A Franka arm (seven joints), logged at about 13 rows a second.
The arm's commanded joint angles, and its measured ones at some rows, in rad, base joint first. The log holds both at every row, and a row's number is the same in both.
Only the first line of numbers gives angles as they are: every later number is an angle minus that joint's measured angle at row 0.
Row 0, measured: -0.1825 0.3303 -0.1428 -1.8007 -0.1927 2.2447 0.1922
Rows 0 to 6, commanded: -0.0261 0.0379 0.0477 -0.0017 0.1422 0.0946 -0.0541; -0.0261 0.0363 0.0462 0.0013 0.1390 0.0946 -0.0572; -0.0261 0.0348 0.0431 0.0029 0.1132 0.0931 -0.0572; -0.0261 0.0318 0.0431 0.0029 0.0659 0.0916 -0.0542; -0.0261 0.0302 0.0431 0.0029 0.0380 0.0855 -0.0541; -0.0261 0.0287 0.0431 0.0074 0.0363 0.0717 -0.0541; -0.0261 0.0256 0.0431 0.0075 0.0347 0.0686 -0.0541
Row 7, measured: -0.0013 0.0017 0.0064 -0.0023 -0.0257 0.0001 0.0139
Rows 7 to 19, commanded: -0.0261 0.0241 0.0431 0.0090 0.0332 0.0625 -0.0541; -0.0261 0.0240 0.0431 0.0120 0.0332 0.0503 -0.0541; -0.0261 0.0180 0.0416 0.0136 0.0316 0.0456 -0.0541; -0.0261 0.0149 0.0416 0.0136 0.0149 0.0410 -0.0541; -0.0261 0.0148 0.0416 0.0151 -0.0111 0.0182 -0.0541; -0.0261 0.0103 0.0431 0.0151 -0.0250 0.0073 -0.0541; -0.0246 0.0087 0.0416 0.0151 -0.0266 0.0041 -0.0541; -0.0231 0.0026 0.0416 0.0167 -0.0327 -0.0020 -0.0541; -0.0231 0.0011 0.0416 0.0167 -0.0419 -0.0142 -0.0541; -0.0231 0.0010 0.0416 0.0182 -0.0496 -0.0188 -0.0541; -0.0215 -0.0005 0.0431 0.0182 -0.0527 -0.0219 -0.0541; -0.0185 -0.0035 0.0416 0.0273 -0.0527 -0.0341 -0.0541; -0.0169 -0.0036 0.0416 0.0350 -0.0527 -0.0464 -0.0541
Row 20, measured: -0.0044 0.0016 0.0197 0.0015 -0.0553 -0.0342 0.0116
